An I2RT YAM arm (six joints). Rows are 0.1 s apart.
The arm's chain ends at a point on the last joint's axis. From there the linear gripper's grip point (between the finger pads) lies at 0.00 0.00 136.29 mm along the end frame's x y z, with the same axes.
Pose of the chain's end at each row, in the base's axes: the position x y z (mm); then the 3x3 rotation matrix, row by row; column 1 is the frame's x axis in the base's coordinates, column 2 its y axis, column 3 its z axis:
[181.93 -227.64 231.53], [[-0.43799 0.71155 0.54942], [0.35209 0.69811 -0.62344], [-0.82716 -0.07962 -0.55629]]
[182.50 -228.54 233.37], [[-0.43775 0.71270 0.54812], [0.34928 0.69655 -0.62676], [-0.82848 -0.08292 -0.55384]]
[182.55 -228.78 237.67], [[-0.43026 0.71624 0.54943], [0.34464 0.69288 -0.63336], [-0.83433 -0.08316 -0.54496]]
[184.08 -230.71 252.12], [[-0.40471 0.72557 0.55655], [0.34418 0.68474 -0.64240], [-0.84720 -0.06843 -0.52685]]
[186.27 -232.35 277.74], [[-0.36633 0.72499 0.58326], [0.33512 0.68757 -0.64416], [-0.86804 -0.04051 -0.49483]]
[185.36 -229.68 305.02], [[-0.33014 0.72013 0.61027], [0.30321 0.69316 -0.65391], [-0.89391 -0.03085 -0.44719]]
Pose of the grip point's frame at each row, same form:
[256.81 -312.61 155.71], [[-0.43799 0.71155 0.54942], [0.35209 0.69811 -0.62344], [-0.82716 -0.07962 -0.55629]]
[257.20 -313.96 157.89], [[-0.43775 0.71270 0.54812], [0.34928 0.69655 -0.62676], [-0.82848 -0.08292 -0.55384]]
[257.43 -315.10 163.40], [[-0.43026 0.71624 0.54943], [0.34464 0.69288 -0.63336], [-0.83433 -0.08316 -0.54496]]
[259.93 -318.26 180.32], [[-0.40471 0.72557 0.55655], [0.34418 0.68474 -0.64240], [-0.84720 -0.06843 -0.52685]]
[265.76 -320.14 210.30], [[-0.36633 0.72499 0.58326], [0.33512 0.68757 -0.64416], [-0.86804 -0.04051 -0.49483]]
[268.53 -318.80 244.07], [[-0.33014 0.72013 0.61027], [0.30321 0.69316 -0.65391], [-0.89391 -0.03085 -0.44719]]

